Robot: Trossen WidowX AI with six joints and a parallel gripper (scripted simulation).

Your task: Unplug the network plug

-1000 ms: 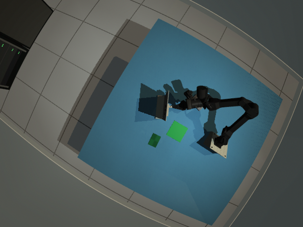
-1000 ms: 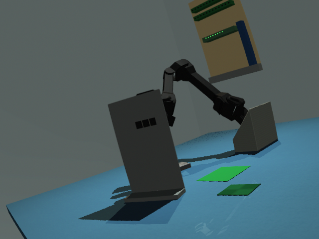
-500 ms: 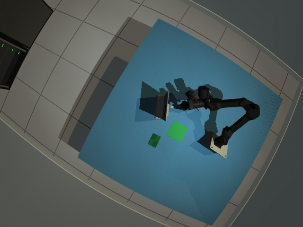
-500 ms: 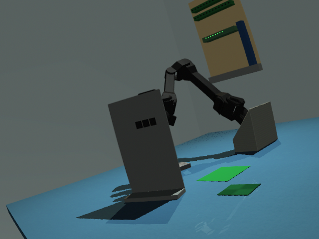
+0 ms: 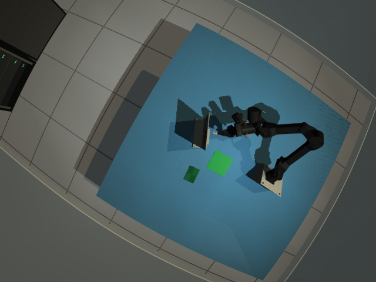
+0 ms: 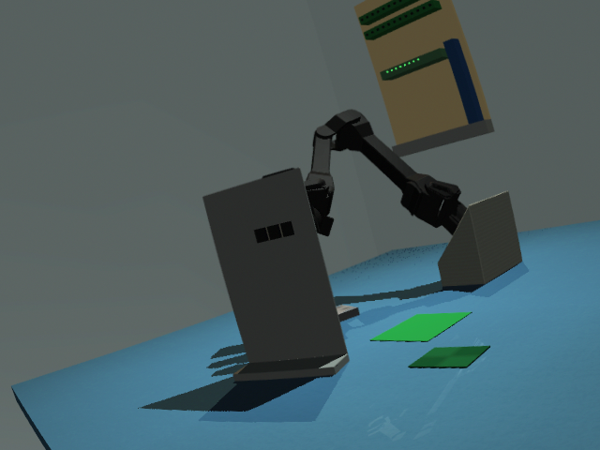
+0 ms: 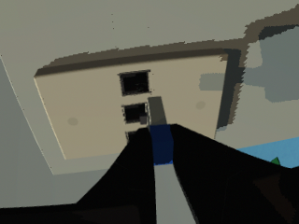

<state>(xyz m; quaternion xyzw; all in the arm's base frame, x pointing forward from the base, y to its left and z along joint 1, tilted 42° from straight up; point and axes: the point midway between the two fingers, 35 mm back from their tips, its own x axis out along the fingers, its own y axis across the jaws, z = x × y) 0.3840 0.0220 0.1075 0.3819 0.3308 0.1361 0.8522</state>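
Right now my gripper tip is 13 cm past the bright green square, 12 cm to the right of it and 20 cm above it. From my gripper tip the other things lie so: grey plate (14 cm behind, 14 cm to the right, 19 cm below); upright panel (5 cm ahead, 4 cm to the left, 7 cm below); network plug (1 cm ahead).
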